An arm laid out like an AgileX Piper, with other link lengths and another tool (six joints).
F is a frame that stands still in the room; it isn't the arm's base.
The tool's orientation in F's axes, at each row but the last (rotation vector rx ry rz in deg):
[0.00 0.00 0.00]
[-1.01 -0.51 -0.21]
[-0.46 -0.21 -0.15]
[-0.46 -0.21 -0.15]
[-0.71 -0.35 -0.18]
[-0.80 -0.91 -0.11]
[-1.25 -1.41 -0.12]
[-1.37 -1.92 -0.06]
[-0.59 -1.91 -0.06]
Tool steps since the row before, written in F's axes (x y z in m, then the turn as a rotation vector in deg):
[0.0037 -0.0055 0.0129 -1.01 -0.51 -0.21]
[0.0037 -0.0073 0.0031 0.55 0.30 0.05]
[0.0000 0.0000 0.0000 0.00 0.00 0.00]
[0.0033 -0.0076 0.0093 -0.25 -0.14 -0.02]
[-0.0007 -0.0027 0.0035 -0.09 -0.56 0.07]
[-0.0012 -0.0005 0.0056 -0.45 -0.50 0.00]
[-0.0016 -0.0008 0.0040 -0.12 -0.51 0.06]
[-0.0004 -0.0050 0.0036 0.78 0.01 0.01]
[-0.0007 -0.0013 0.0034 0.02 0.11 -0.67]
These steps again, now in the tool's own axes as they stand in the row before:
[0.0037 -0.0055 0.0129 -1.01 -0.51 -0.21]
[0.0038 -0.0073 0.0029 0.55 0.30 0.05]
[0.0000 0.0000 0.0000 0.00 0.00 0.00]
[0.0034 -0.0077 0.0092 -0.25 -0.14 -0.02]
[-0.0007 -0.0027 0.0035 -0.09 -0.56 0.06]
[-0.0011 -0.0006 0.0056 -0.45 -0.50 0.00]
[-0.0015 -0.0009 0.0040 -0.12 -0.51 0.05]
[-0.0003 -0.0051 0.0035 0.78 0.01 -0.02]
[-0.0006 -0.0013 0.0034 0.00 0.12 -0.67]

